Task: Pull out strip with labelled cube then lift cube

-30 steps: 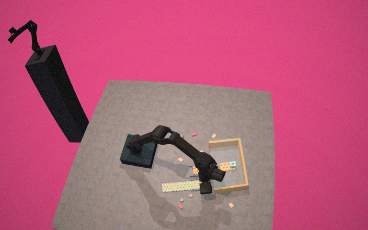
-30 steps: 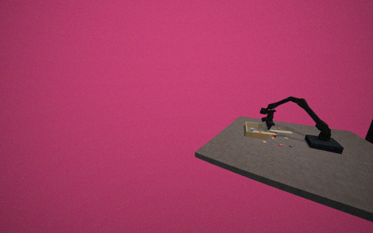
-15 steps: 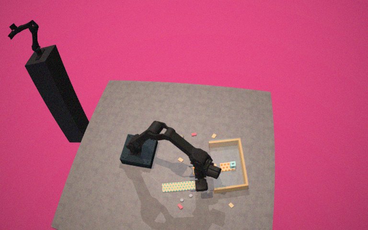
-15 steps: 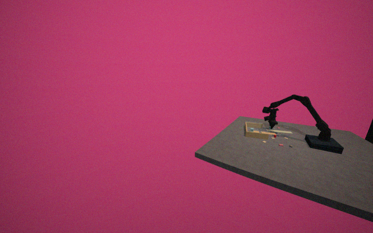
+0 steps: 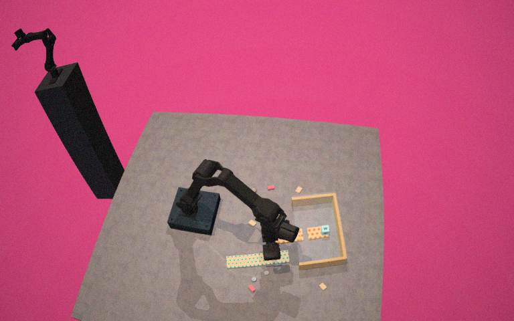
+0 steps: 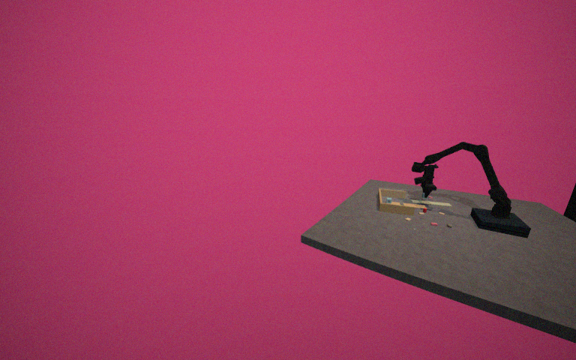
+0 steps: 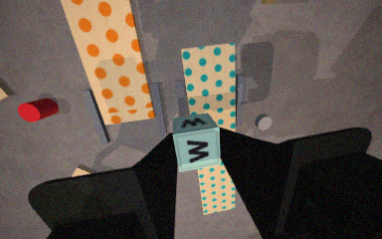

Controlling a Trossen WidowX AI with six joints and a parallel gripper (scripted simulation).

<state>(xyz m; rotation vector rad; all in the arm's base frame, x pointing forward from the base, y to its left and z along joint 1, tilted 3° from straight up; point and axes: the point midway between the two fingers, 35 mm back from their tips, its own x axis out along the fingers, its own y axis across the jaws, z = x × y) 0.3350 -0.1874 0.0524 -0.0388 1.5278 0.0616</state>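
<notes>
My gripper tip is 70 mm short of the strip, 70 mm to the right of it and 50 mm above it.
</notes>
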